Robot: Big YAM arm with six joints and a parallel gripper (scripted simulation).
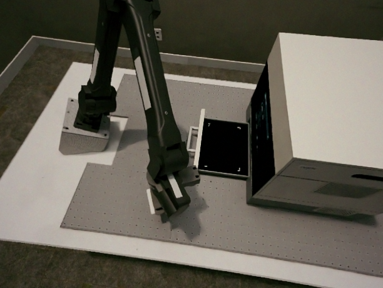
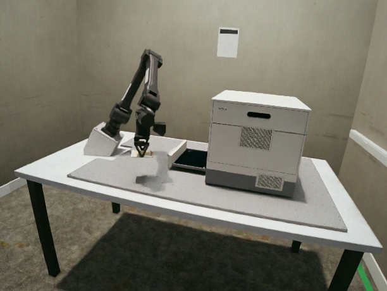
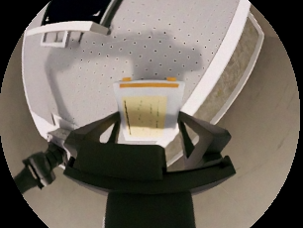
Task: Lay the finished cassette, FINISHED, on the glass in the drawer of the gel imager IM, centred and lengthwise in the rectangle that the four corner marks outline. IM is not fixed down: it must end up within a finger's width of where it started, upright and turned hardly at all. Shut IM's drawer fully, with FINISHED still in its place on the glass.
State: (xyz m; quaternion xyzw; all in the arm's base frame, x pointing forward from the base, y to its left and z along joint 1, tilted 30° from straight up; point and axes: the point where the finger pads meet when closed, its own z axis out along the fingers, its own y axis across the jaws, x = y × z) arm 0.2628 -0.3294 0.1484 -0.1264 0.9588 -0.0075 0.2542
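My hand is 240 mm short of the drawer, 240 mm to the right of it and 90 mm above it. The rest, counted from my hand: cassette (10 mm ahead, 10 mm below).
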